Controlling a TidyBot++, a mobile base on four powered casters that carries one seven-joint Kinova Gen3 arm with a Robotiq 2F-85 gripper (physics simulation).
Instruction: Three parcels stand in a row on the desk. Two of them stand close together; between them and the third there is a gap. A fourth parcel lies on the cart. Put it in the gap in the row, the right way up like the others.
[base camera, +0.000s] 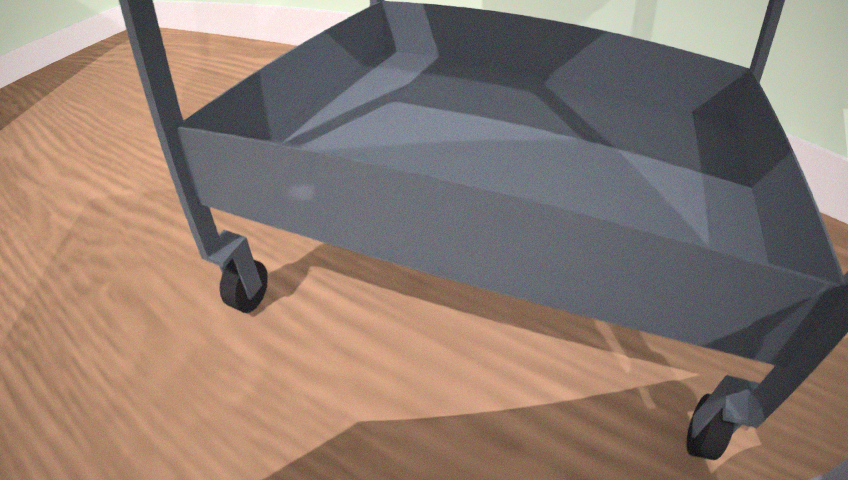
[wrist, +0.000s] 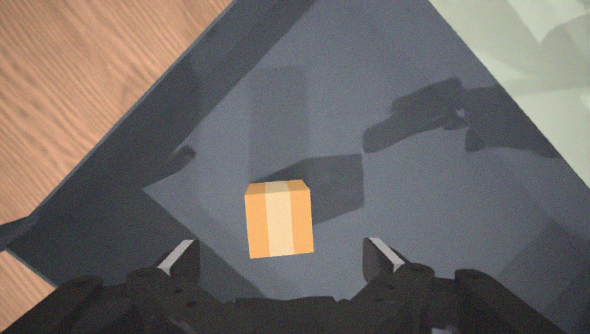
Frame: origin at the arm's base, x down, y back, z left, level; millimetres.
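Where they show: gripper, between the fingertips: (wrist: 282, 256).
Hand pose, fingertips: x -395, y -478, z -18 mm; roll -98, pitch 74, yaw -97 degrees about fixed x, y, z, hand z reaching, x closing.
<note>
Things, the pixels of their top centre, and the offset from my fingertips. "*": a spot on its surface instead. Level surfaces: height alone.
- orange parcel, centre of its top: (wrist: 279, 224) dx +73, dy +4, dz -3 mm
- cart's upper tray, height of its surface: dx +129 mm
- cart's lower tray, a spot on its surface: (base camera: 464, 237) * dx +626, dy +165, dz -14 mm
- wooden floor, height of its surface: dx +791 mm
An orange parcel (wrist: 280, 220) with a pale tape strip is in the cart's upper tray (wrist: 410, 200). In the wrist view it shows between the fingertips and a little ahead of them. Its upper face and a thin strip of its far side show; its other sides are hidden. My gripper (wrist: 282, 256) is open and empty, above the tray, with the fingers apart on the left and right of the parcel in the picture. How high it hangs above the parcel is hard to tell. The three parcels in the row and the desk do not show in these views.
In the base camera view the cart's lower tray (base camera: 464, 237) has raised walls, with corner posts (base camera: 159, 101) and casters (base camera: 243, 286) on the wooden floor (base camera: 148, 333). A pale green wall (wrist: 540, 100) stands beyond the tray's edge. Shadows of the arm fall on the upper tray.
</note>
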